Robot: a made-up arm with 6 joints. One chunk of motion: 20 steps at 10 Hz.
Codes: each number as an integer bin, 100 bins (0 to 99) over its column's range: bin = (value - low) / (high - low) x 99, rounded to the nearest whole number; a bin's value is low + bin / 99 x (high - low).
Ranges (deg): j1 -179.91..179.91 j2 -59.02..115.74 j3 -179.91..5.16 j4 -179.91..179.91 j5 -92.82..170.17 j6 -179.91..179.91
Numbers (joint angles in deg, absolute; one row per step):
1: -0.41 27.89 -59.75 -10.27 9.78 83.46
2: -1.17 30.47 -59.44 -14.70 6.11 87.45
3: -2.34 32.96 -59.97 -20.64 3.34 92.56
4: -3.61 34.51 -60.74 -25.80 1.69 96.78
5: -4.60 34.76 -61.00 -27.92 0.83 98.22
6: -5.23 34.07 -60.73 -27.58 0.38 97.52
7: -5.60 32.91 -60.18 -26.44 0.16 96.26
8: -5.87 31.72 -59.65 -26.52 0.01 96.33
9: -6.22 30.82 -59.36 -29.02 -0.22 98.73
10: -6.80 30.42 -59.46 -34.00 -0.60 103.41
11: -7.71 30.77 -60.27 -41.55 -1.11 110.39
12: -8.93 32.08 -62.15 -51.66 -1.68 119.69
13: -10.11 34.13 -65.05 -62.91 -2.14 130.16
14: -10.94 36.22 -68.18 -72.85 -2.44 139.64
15: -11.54 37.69 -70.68 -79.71 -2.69 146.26
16: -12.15 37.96 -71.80 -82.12 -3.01 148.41
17: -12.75 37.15 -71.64 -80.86 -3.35 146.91
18: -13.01 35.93 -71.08 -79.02 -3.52 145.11
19: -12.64 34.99 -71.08 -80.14 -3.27 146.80
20: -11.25 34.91 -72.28 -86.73 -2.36 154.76
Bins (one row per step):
1: 49 49 64 47 39 72
2: 49 51 64 45 37 74
3: 49 52 64 44 36 75
4: 49 53 64 42 36 76
5: 48 53 64 42 35 77
6: 48 53 64 42 35 76
7: 48 52 64 42 35 76
8: 48 51 64 42 35 76
9: 48 51 64 42 35 77
10: 48 51 64 40 35 78
11: 47 51 64 38 35 80
12: 47 52 63 35 34 82
13: 47 53 61 32 34 85
14: 46 54 60 29 34 88
15: 46 55 58 28 34 90
16: 46 55 58 27 34 90
17: 46 54 58 27 34 90
18: 46 54 58 28 34 89
19: 46 53 58 27 34 90
20: 46 53 58 26 34 92

